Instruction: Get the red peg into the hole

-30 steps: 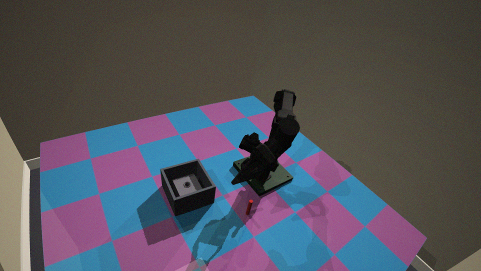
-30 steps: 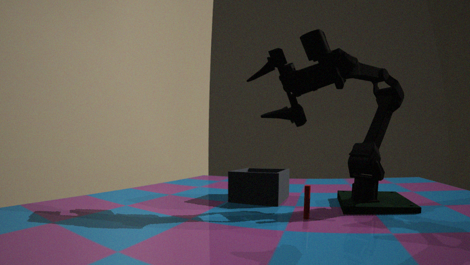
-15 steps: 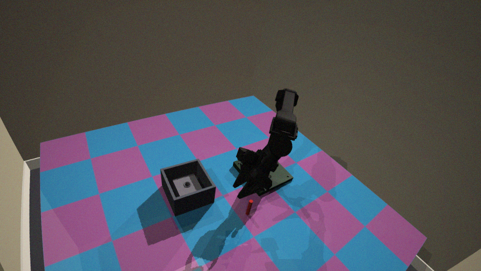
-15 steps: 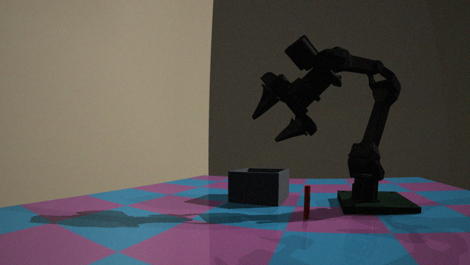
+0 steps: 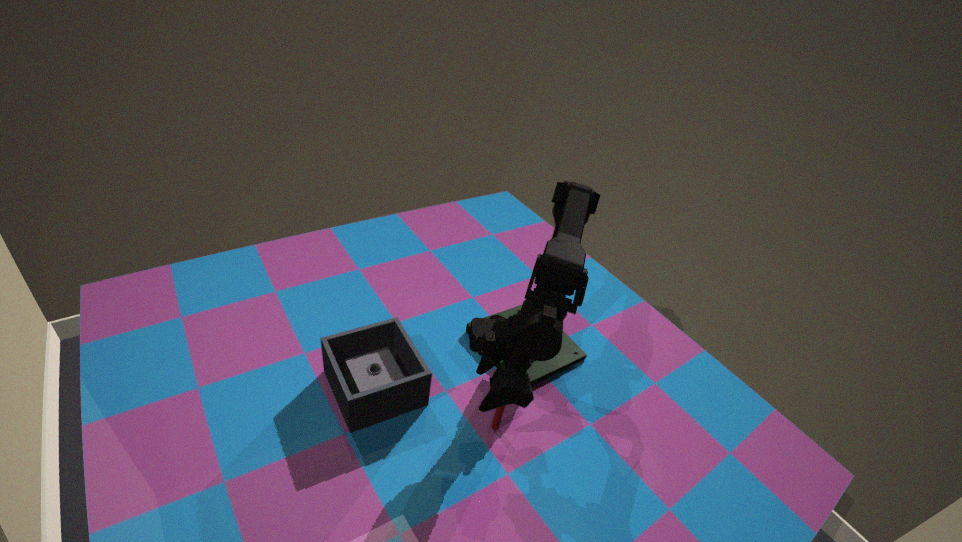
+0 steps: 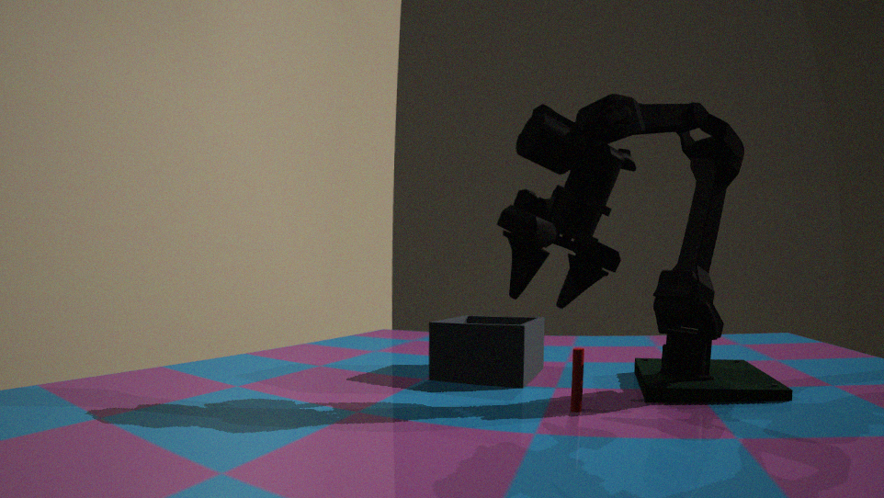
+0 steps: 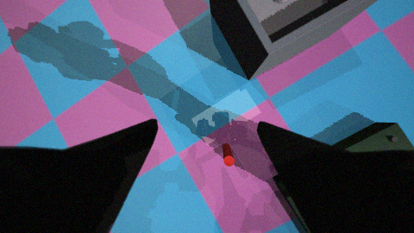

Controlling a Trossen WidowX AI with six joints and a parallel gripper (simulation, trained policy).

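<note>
Right now the red peg is 50 mm behind my gripper tip, 20 mm to the left of it and 100 mm below it. The rest, counted from my gripper tip: grey plate 70 mm ahead, 200 mm to the right, 90 mm below; dark grey box 70 mm ahead, 200 mm to the right, 110 mm below.
</note>
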